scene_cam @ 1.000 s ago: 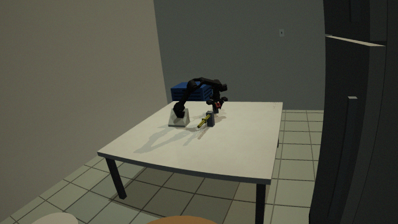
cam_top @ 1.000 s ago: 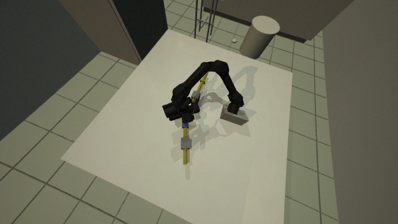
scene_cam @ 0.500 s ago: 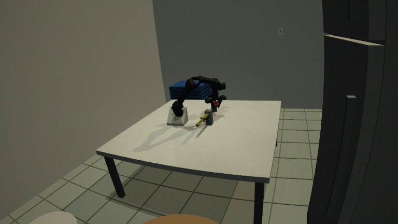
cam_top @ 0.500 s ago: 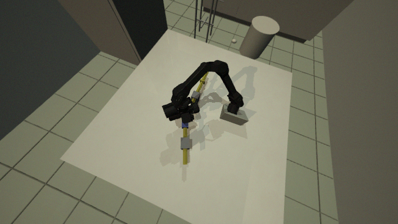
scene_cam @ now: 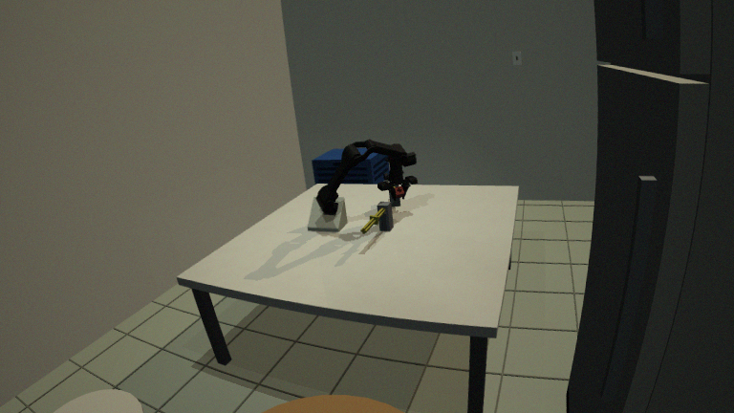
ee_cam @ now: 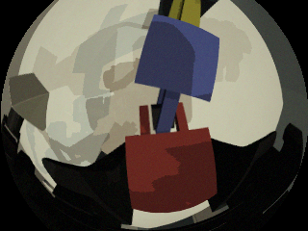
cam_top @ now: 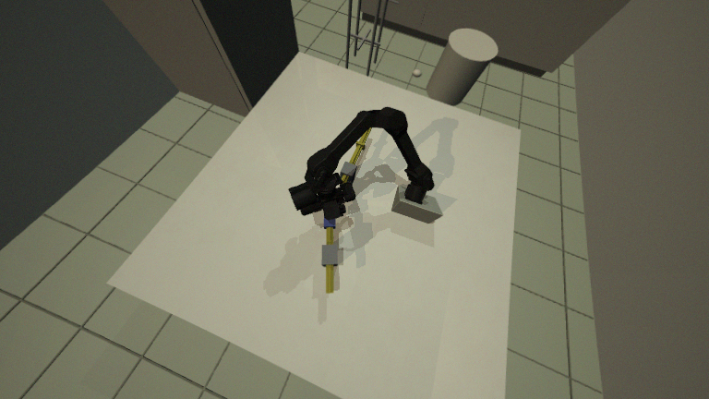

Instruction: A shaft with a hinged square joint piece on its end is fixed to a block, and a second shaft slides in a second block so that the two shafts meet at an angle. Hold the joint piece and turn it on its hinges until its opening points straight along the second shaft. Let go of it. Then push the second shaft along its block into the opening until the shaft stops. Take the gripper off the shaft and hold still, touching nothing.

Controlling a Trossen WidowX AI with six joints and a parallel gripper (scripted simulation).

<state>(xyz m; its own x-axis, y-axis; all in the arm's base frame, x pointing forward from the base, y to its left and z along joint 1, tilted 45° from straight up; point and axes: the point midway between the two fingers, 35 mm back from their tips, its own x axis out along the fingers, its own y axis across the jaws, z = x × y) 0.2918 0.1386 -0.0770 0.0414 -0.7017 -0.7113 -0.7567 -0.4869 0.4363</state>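
The red square joint piece lies 4 cm above my gripper tip.
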